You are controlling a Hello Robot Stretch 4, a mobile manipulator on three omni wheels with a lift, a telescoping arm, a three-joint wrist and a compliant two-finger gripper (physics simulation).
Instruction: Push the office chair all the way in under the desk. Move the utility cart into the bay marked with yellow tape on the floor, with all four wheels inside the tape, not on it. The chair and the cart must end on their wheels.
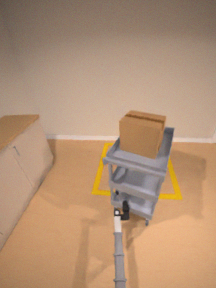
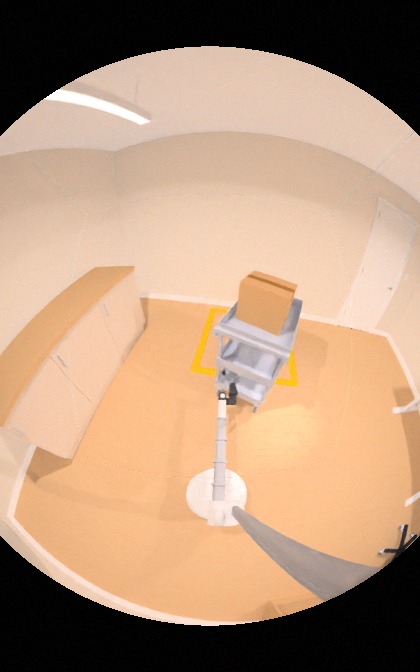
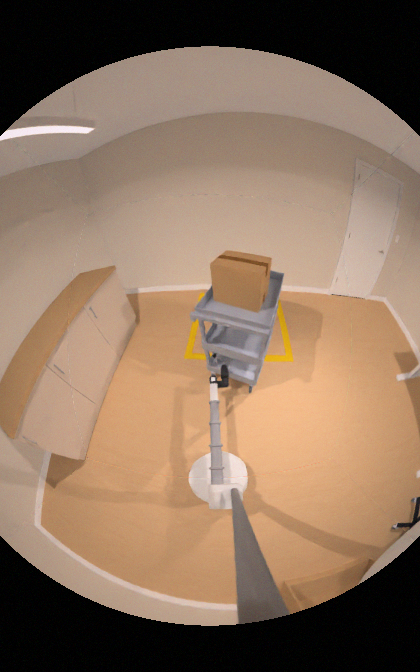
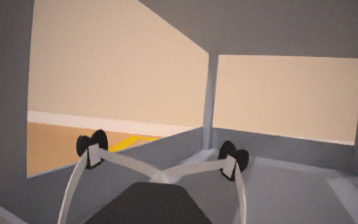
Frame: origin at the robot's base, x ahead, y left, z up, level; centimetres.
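Where they show: gripper, fingertip midpoint: (image 4: 164, 148).
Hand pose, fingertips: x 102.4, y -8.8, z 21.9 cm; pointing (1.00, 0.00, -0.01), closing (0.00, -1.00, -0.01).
After its pixels a point has its place.
The grey utility cart (image 1: 135, 167) {y -14.1, x 77.0, z 83.6 cm} (image 2: 252, 341) (image 3: 232, 323) stands upright, turned at an angle to the taped bay. Its near end and a near wheel are outside the front line of the yellow tape (image 1: 102, 193) {y 17.5, x 116.8, z -2.7 cm} (image 2: 204, 371) (image 3: 279, 358); its far wheels are hidden. My gripper (image 4: 164, 148) {y -8.8, x 102.4, z 21.9 cm} is open, its fingers spread over the low shelf at the cart's near end, with nothing between the tips. Part of the office chair's black wheeled base (image 2: 395, 551) (image 3: 407, 525) shows at the lower right edge. White feet, perhaps the desk's (image 2: 402, 410) (image 3: 410, 374), show at the right edge.
A cardboard box (image 1: 141, 136) {y -21.4, x 97.7, z 95.0 cm} (image 2: 265, 306) (image 3: 239, 283) rests on the cart's top tray. A long cabinet (image 1: 22, 175) {y 106.8, x 112.0, z 41.1 cm} (image 2: 100, 350) (image 3: 75, 385) stands at the left. A wall is behind the bay, with a white door (image 2: 382, 265) (image 3: 367, 230) to the right. A brown open-topped object (image 3: 325, 582) is at lower right.
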